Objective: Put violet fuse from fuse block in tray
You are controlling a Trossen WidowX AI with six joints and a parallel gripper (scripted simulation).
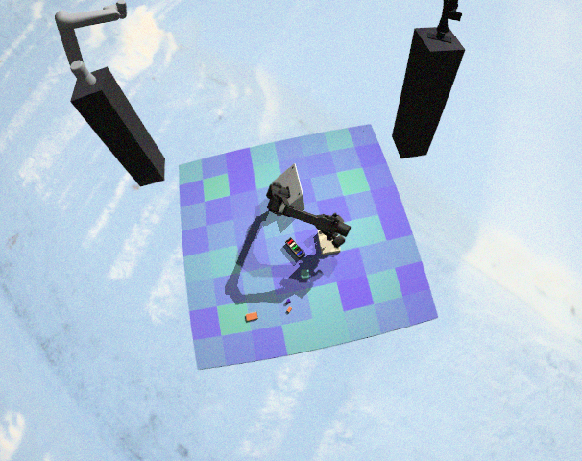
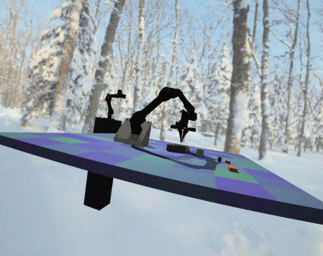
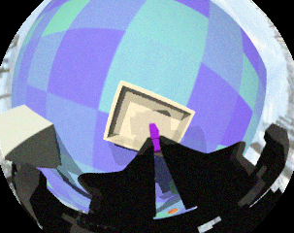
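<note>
My gripper tip is now 1 cm above the violet fuse. Also, from my gripper tip: beige tray 7 cm below; then teal cube 16 cm to the right, 16 cm ahead, 5 cm below.
</note>
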